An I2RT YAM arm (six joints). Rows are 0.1 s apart.
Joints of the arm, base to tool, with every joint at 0 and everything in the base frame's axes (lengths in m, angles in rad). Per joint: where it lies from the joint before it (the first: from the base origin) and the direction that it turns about. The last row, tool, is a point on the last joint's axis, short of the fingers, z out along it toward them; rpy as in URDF.
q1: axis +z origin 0 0 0.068
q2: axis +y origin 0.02 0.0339 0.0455
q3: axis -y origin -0.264 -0.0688 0
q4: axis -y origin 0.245 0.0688 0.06
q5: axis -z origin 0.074 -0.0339 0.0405
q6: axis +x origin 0.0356 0 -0.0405
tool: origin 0 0 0 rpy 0 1.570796 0
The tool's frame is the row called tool.
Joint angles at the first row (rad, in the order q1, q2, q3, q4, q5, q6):
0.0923, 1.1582, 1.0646, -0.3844, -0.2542, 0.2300
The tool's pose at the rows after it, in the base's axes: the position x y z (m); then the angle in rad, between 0 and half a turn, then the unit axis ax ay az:
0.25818, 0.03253, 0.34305, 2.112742, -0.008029, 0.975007, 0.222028
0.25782, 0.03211, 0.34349, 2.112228, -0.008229, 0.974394, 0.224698
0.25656, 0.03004, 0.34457, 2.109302, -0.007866, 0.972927, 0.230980
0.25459, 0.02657, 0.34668, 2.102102, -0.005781, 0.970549, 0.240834
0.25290, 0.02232, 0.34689, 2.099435, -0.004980, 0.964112, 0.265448
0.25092, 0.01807, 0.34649, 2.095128, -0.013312, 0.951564, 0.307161
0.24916, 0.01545, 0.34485, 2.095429, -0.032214, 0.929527, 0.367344
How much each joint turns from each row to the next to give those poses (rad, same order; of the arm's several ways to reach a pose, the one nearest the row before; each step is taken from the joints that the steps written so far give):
-0.0024, 0.0000, 0.0015, 0.0023, -0.0077, 0.0040
-0.0023, -0.0016, 0.0000, 0.0001, -0.0060, 0.0013
-0.0098, -0.0060, -0.0015, 0.0009, -0.0169, 0.0024
-0.0163, -0.0099, -0.0019, 0.0032, -0.0253, 0.0062
-0.0236, -0.0099, -0.0117, 0.0170, -0.0556, 0.0170
-0.0287, -0.0122, -0.0216, 0.0381, -0.0928, 0.0234
-0.0263, -0.0114, -0.0338, 0.0679, -0.1284, 0.0388

